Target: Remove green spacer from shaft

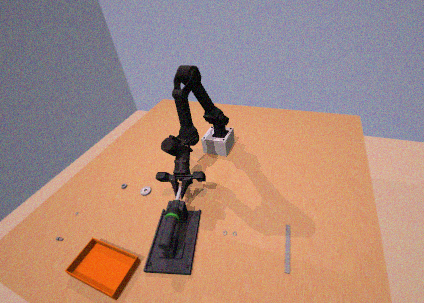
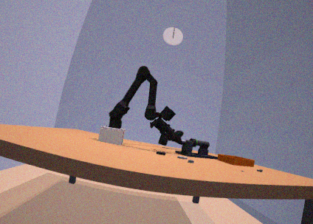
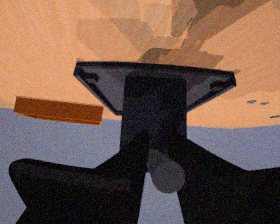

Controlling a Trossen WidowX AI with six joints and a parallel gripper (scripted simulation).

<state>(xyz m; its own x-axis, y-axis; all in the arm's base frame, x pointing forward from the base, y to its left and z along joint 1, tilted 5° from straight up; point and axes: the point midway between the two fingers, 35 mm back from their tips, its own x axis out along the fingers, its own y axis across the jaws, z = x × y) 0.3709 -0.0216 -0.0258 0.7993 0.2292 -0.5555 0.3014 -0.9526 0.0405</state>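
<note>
My gripper tip is 30 mm short of the pale shaft, 20 mm below it and 10 mm to the right of it. From my gripper tip the other things lie so: black washer 160 mm to the right, 130 mm behind, 60 mm below; green spacer 90 mm ahead, 30 mm to the left, 20 mm above; dark baseplate 120 mm ahead, 40 mm to the left, 10 mm below.
</note>
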